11 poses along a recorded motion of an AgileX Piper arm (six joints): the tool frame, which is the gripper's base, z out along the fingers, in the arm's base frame.
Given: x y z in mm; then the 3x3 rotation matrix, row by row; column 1 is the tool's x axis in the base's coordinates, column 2 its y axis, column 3 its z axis. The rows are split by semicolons.
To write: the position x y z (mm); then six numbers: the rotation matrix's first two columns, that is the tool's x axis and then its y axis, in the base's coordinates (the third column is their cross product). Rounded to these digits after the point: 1 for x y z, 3 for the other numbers.
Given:
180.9, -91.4, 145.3; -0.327, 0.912, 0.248; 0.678, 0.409, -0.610; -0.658, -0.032, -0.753
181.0, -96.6, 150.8; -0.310, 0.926, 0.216; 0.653, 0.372, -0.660; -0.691, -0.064, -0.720
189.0, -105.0, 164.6; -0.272, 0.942, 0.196; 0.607, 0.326, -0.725; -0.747, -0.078, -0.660
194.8, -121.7, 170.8; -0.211, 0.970, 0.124; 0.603, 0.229, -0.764; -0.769, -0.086, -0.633
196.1, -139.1, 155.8; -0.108, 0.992, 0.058; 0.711, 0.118, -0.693; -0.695, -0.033, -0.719
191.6, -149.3, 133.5; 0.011, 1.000, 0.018; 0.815, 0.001, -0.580; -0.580, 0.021, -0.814
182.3, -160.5, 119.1; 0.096, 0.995, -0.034; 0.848, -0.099, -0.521; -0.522, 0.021, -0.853
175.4, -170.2, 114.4; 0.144, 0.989, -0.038; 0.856, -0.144, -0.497; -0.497, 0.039, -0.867
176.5, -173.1, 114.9; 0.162, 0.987, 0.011; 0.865, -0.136, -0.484; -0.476, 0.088, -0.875
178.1, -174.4, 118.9; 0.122, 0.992, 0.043; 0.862, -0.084, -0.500; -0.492, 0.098, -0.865
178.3, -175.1, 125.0; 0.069, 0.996, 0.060; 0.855, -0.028, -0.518; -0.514, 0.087, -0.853
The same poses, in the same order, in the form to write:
180.9, -91.4, 145.3, -0.327, 0.678, -0.658, 0.912, 0.409, -0.032
181.0, -96.6, 150.8, -0.310, 0.653, -0.691, 0.926, 0.372, -0.064
189.0, -105.0, 164.6, -0.272, 0.607, -0.747, 0.942, 0.326, -0.078
194.8, -121.7, 170.8, -0.211, 0.603, -0.769, 0.970, 0.229, -0.086
196.1, -139.1, 155.8, -0.108, 0.711, -0.695, 0.992, 0.118, -0.033
191.6, -149.3, 133.5, 0.011, 0.815, -0.580, 1.000, 0.001, 0.021
182.3, -160.5, 119.1, 0.096, 0.848, -0.522, 0.995, -0.099, 0.021
175.4, -170.2, 114.4, 0.144, 0.856, -0.497, 0.989, -0.144, 0.039
176.5, -173.1, 114.9, 0.162, 0.865, -0.476, 0.987, -0.136, 0.088
178.1, -174.4, 118.9, 0.122, 0.862, -0.492, 0.992, -0.084, 0.098
178.3, -175.1, 125.0, 0.069, 0.855, -0.514, 0.996, -0.028, 0.087

